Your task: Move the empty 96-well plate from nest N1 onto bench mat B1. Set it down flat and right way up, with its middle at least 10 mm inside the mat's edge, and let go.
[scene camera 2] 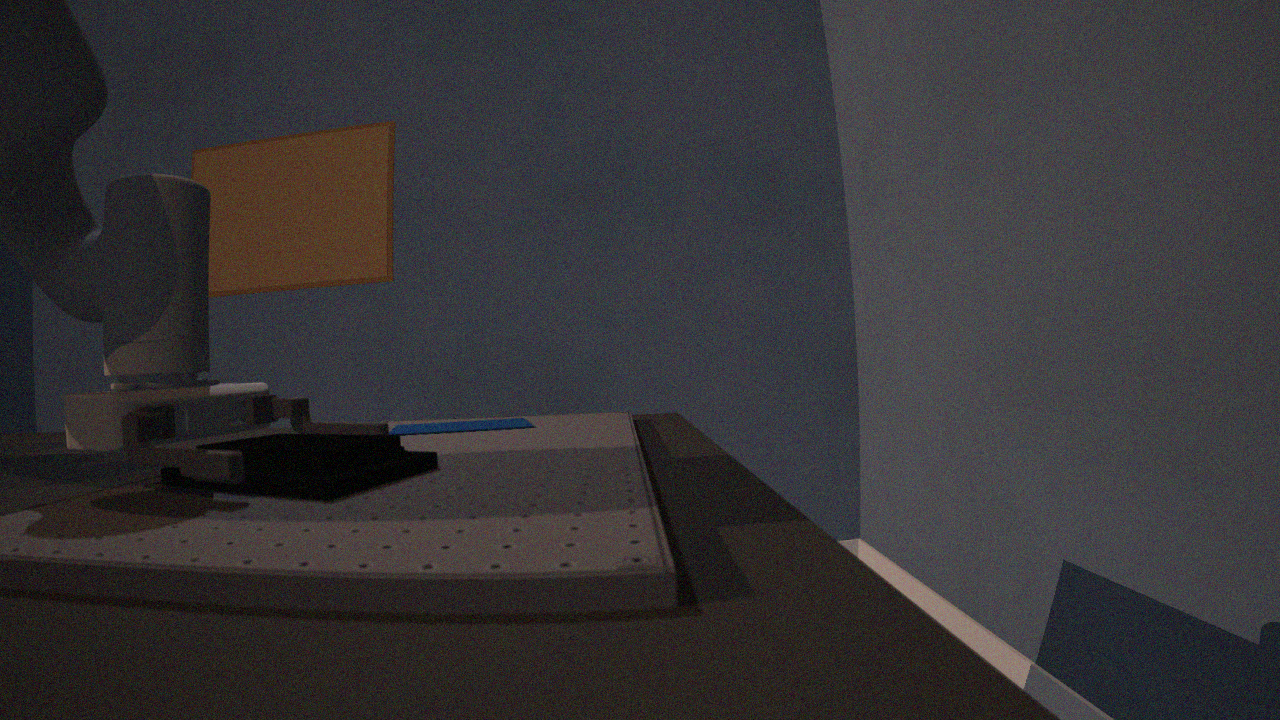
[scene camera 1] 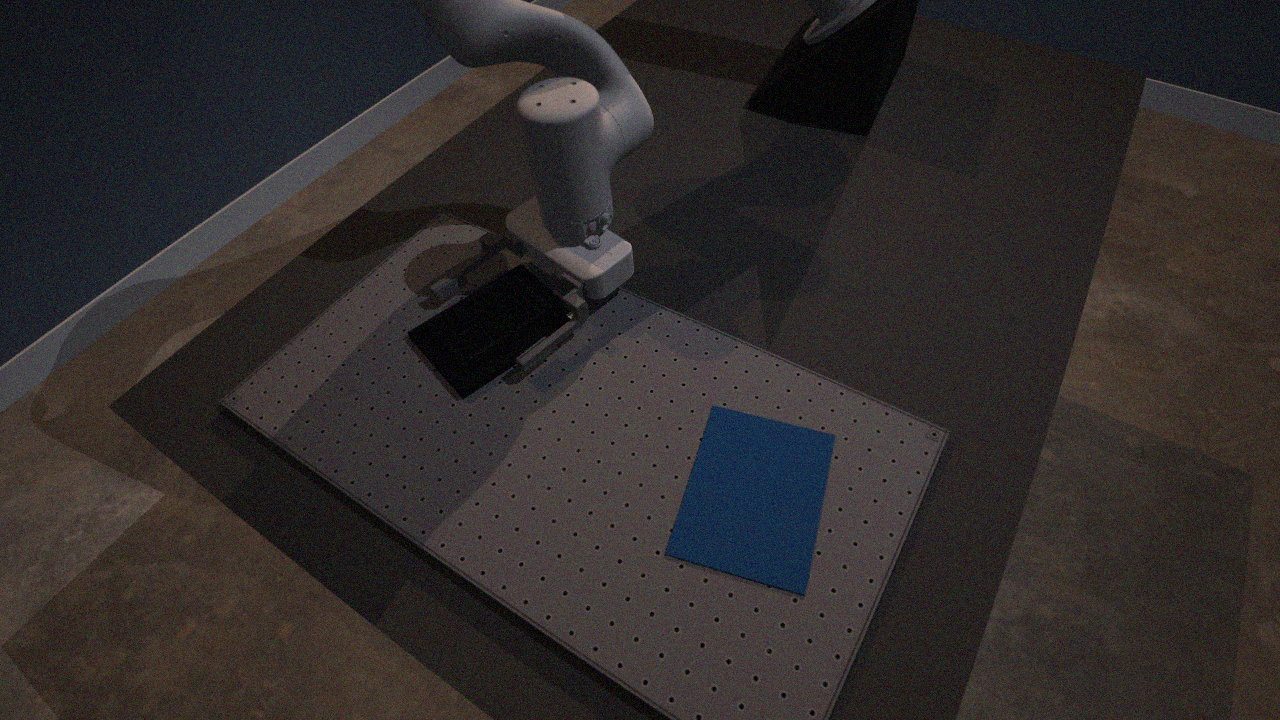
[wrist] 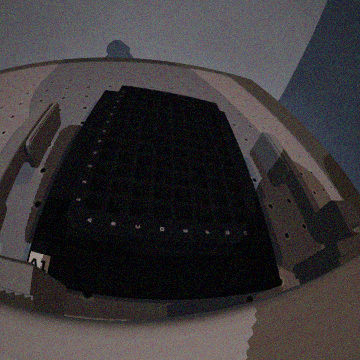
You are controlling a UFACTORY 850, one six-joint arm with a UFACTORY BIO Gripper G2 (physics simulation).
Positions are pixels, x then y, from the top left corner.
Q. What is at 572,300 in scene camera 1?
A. The gripper.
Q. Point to a black 96-well plate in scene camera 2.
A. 279,452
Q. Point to a black nest N1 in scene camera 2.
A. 282,484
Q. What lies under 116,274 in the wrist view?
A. A black nest N1.
